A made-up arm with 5 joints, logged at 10 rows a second.
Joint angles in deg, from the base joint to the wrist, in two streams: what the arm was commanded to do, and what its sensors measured. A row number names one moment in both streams.
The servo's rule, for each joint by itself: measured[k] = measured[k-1] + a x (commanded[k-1-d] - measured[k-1]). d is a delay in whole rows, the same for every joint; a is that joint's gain. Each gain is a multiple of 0.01, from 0.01 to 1. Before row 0 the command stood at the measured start. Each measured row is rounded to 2 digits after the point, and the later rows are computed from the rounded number. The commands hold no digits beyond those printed.
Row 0, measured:
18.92, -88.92, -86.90, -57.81, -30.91
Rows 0 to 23, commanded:
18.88, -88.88, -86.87, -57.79, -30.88
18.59, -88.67, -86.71, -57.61, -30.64
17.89, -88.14, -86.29, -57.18, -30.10
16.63, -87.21, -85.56, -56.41, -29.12
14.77, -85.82, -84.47, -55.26, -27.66
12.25, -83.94, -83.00, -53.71, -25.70
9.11, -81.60, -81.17, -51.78, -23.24
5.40, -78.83, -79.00, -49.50, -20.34
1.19, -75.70, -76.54, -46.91, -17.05
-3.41, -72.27, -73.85, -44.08, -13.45
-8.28, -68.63, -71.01, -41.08, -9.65
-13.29, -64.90, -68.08, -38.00, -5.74
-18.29, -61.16, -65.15, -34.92, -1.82
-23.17, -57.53, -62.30, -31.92, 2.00
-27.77, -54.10, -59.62, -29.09, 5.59
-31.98, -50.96, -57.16, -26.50, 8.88
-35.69, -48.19, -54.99, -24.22, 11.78
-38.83, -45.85, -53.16, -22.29, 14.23
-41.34, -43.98, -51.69, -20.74, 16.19
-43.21, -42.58, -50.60, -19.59, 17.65
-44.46, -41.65, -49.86, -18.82, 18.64
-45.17, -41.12, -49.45, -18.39, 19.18
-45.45, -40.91, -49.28, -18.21, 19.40
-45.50, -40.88, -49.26, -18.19, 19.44
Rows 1 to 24, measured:
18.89, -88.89, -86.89, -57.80, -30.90
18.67, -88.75, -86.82, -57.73, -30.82
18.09, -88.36, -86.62, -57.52, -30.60
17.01, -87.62, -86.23, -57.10, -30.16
15.35, -86.47, -85.58, -56.40, -29.41
13.06, -84.85, -84.63, -55.38, -28.30
10.14, -82.77, -83.35, -54.01, -26.78
6.63, -80.25, -81.74, -52.30, -24.85
2.60, -77.34, -79.82, -50.25, -22.51
-1.85, -74.10, -77.61, -47.91, -19.79
-6.61, -70.60, -75.17, -45.31, -16.75
-11.55, -66.95, -72.55, -42.53, -13.45
-16.54, -63.24, -69.81, -39.64, -9.96
-21.45, -59.59, -67.03, -36.71, -6.37
-26.13, -56.08, -64.29, -33.81, -2.78
-30.46, -52.80, -61.65, -31.03, 0.72
-34.33, -49.85, -59.19, -28.44, 4.04
-37.66, -47.29, -56.96, -26.10, 7.10
-40.38, -45.17, -55.01, -24.06, 9.83
-42.47, -43.51, -53.38, -22.36, 12.18
-43.94, -42.32, -52.08, -21.01, 14.12
-44.85, -41.55, -51.11, -20.01, 15.64
-45.29, -41.14, -50.43, -19.33, 16.77
-45.45, -40.97, -50.00, -18.90, 17.57
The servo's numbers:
d 0
a 0.74 0.64 0.37 0.38 0.30

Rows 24 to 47, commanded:
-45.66, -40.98, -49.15, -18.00, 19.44
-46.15, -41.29, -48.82, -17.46, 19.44
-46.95, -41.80, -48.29, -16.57, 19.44
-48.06, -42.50, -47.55, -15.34, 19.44
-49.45, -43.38, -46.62, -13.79, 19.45
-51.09, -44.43, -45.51, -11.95, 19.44
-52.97, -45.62, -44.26, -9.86, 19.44
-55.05, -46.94, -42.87, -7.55, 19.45
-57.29, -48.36, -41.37, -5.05, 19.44
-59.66, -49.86, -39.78, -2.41, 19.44
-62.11, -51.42, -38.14, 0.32, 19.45
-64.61, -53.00, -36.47, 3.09, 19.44
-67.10, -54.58, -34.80, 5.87, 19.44
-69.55, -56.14, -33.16, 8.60, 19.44
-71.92, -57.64, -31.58, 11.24, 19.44
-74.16, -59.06, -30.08, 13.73, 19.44
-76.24, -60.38, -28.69, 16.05, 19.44
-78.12, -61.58, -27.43, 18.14, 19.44
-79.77, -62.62, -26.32, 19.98, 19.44
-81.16, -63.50, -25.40, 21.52, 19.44
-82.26, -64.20, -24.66, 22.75, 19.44
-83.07, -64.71, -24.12, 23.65, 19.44
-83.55, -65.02, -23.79, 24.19, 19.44
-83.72, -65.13, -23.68, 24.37, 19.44
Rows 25 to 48, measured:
-45.61, -40.98, -49.69, -18.56, 18.13
-46.01, -41.18, -49.37, -18.14, 18.52
-46.71, -41.58, -48.97, -17.54, 18.80
-47.71, -42.17, -48.44, -16.70, 18.99
-49.00, -42.94, -47.77, -15.59, 19.13
-50.55, -43.89, -46.93, -14.21, 19.22
-52.34, -45.00, -45.94, -12.56, 19.29
-54.35, -46.24, -44.80, -10.66, 19.34
-56.53, -47.60, -43.53, -8.53, 19.37
-58.85, -49.05, -42.14, -6.20, 19.39
-61.26, -50.57, -40.66, -3.72, 19.41
-63.74, -52.13, -39.11, -1.13, 19.42
-66.23, -53.70, -37.52, 1.53, 19.43
-68.69, -55.26, -35.91, 4.22, 19.43
-71.08, -56.78, -34.31, 6.89, 19.43
-73.36, -58.24, -32.74, 9.49, 19.43
-75.49, -59.61, -31.24, 11.98, 19.43
-77.44, -60.87, -29.83, 14.32, 19.43
-79.16, -61.99, -28.53, 16.47, 19.43
-80.64, -62.96, -27.37, 18.39, 19.43
-81.84, -63.75, -26.37, 20.05, 19.43
-82.75, -64.36, -25.54, 21.42, 19.43
-83.34, -64.78, -24.89, 22.47, 19.43
-83.62, -65.00, -24.44, 23.19, 19.43

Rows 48 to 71, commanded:
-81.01, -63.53, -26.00, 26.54, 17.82
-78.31, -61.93, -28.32, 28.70, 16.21
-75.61, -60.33, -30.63, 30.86, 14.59
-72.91, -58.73, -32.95, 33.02, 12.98
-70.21, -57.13, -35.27, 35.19, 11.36
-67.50, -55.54, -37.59, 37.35, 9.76
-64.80, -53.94, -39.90, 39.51, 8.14
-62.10, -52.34, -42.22, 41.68, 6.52
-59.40, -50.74, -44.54, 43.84, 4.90
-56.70, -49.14, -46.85, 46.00, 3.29
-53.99, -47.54, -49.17, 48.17, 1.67
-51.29, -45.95, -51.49, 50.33, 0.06
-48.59, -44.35, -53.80, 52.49, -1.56
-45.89, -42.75, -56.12, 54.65, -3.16
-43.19, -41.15, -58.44, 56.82, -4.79
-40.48, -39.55, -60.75, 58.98, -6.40
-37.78, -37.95, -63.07, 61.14, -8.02
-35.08, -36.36, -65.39, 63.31, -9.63
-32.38, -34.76, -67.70, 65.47, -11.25
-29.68, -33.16, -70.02, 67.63, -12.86
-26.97, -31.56, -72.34, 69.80, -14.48
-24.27, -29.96, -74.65, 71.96, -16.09
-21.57, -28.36, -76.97, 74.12, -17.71
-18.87, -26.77, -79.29, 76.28, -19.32
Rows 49 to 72, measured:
-81.69, -64.06, -25.02, 24.46, 18.95
-79.19, -62.70, -26.24, 26.07, 18.13
-76.54, -61.18, -27.86, 27.89, 17.07
-73.85, -59.61, -29.74, 29.84, 15.84
-71.16, -58.02, -31.79, 31.87, 14.50
-68.45, -56.43, -33.94, 33.95, 13.08
-65.75, -54.84, -36.15, 36.06, 11.60
-63.05, -53.24, -38.40, 38.20, 10.08
-60.35, -51.64, -40.67, 40.34, 8.53
-57.65, -50.04, -42.96, 42.49, 6.96
-54.94, -48.44, -45.26, 44.65, 5.37
-52.24, -46.85, -47.57, 46.81, 3.78
-49.54, -45.25, -49.88, 48.97, 2.18
-46.84, -43.65, -52.19, 51.13, 0.58
-44.14, -42.05, -54.50, 53.29, -1.03
-41.43, -40.45, -56.81, 55.45, -2.64
-38.73, -38.85, -59.13, 57.61, -4.25
-36.03, -37.26, -61.45, 59.78, -5.86
-33.33, -35.66, -63.76, 61.94, -7.48
-30.63, -34.06, -66.08, 64.10, -9.09
-27.92, -32.46, -68.40, 66.27, -10.71
-25.22, -30.86, -70.71, 68.43, -12.32
-22.52, -29.26, -73.03, 70.59, -13.94
-19.82, -27.67, -75.35, 72.75, -15.55

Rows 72 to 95, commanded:
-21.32, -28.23, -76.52, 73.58, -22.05
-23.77, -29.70, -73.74, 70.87, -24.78
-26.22, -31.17, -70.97, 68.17, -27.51
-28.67, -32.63, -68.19, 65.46, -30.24
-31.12, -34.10, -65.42, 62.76, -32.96
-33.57, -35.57, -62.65, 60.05, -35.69
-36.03, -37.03, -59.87, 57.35, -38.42
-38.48, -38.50, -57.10, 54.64, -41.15
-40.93, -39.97, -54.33, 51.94, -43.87
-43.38, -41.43, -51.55, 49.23, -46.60
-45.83, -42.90, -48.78, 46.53, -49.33
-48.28, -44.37, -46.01, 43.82, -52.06
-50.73, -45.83, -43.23, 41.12, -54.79
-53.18, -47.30, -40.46, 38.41, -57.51
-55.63, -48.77, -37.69, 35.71, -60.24
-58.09, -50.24, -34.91, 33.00, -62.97
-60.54, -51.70, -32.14, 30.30, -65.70
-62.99, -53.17, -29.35, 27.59, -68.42
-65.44, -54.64, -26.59, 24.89, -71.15
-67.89, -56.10, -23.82, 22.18, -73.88
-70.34, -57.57, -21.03, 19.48, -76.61
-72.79, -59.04, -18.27, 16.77, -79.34
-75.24, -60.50, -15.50, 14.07, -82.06
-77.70, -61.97, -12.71, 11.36, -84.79
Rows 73 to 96, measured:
-20.93, -28.03, -75.78, 73.07, -17.50
-23.03, -29.10, -75.03, 72.23, -19.68
-25.39, -30.42, -73.53, 70.69, -22.03
-27.82, -31.83, -71.55, 68.70, -24.49
-30.26, -33.28, -69.28, 66.44, -27.03
-32.71, -34.75, -66.83, 64.01, -29.63
-35.17, -36.21, -64.25, 61.48, -32.27
-37.62, -37.68, -61.60, 58.88, -34.93
-40.07, -39.15, -58.91, 56.24, -37.61
-42.52, -40.61, -56.19, 53.58, -40.31
-44.97, -42.08, -53.45, 50.90, -43.02
-47.42, -43.55, -50.70, 48.21, -45.73
-49.87, -45.01, -47.94, 45.52, -48.45
-52.32, -46.48, -45.17, 42.82, -51.17
-54.77, -47.95, -42.40, 40.12, -53.89
-57.23, -49.42, -39.63, 37.41, -56.61
-59.68, -50.88, -36.86, 34.71, -59.34
-62.13, -52.35, -34.08, 32.00, -62.06
-64.58, -53.82, -31.31, 29.30, -64.79
-67.03, -55.28, -28.54, 26.59, -67.52
-69.48, -56.75, -25.76, 23.89, -70.25
-71.93, -58.22, -22.99, 21.18, -72.98
-74.38, -59.68, -20.22, 18.48, -75.70
-76.84, -61.15, -17.44, 15.77, -78.43

